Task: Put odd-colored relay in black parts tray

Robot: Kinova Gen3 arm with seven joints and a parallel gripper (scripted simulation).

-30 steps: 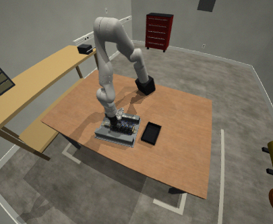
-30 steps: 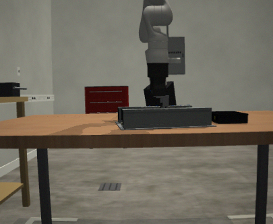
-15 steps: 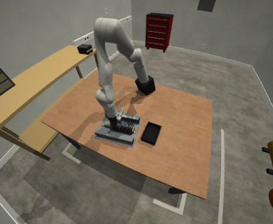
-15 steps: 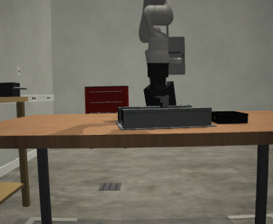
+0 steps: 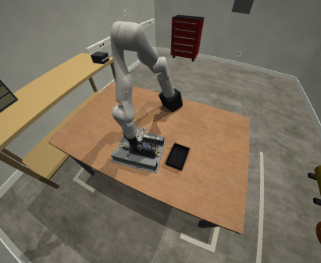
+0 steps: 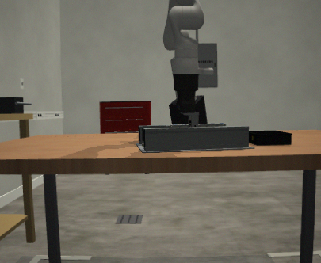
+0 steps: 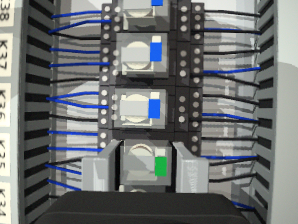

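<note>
The grey relay panel is 1 cm to the right of my hand and 3 cm below it. Also, from my hand: black parts tray (3 cm behind, 25 cm to the left, 4 cm below).
</note>
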